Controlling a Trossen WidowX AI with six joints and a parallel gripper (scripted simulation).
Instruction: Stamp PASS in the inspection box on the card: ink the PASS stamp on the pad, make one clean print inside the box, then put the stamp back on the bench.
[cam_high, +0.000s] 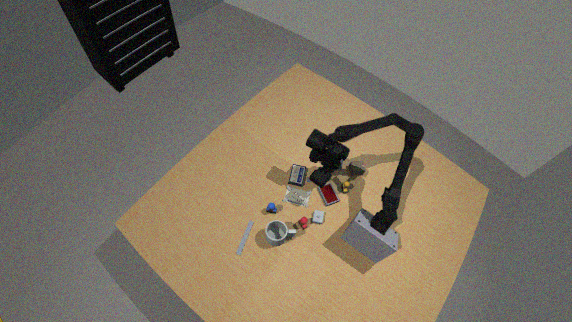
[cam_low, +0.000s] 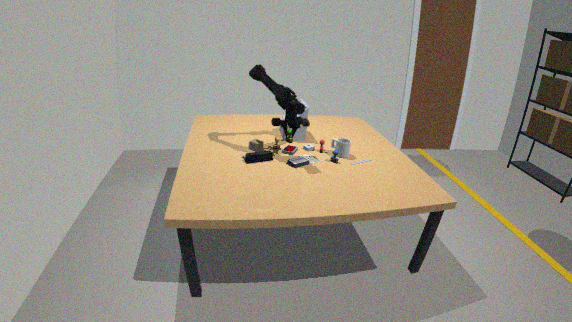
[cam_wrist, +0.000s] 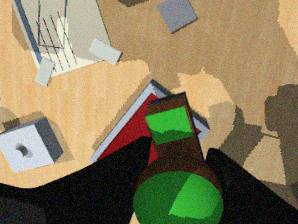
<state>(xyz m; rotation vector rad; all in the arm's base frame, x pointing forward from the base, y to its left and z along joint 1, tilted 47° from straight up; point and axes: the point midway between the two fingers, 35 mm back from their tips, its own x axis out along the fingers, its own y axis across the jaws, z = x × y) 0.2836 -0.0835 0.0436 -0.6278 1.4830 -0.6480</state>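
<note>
The red ink pad lies 9 cm below my gripper tip, 5 cm behind it and 2 cm to the left of it. From my gripper tip the other things lie so: yellow stamp 9 cm behind, 7 cm below, 5 cm to the right; green-knobbed stamp right at my gripper tip; blue stamp pad tin 11 cm ahead, 8 cm below, 3 cm to the left.
</note>
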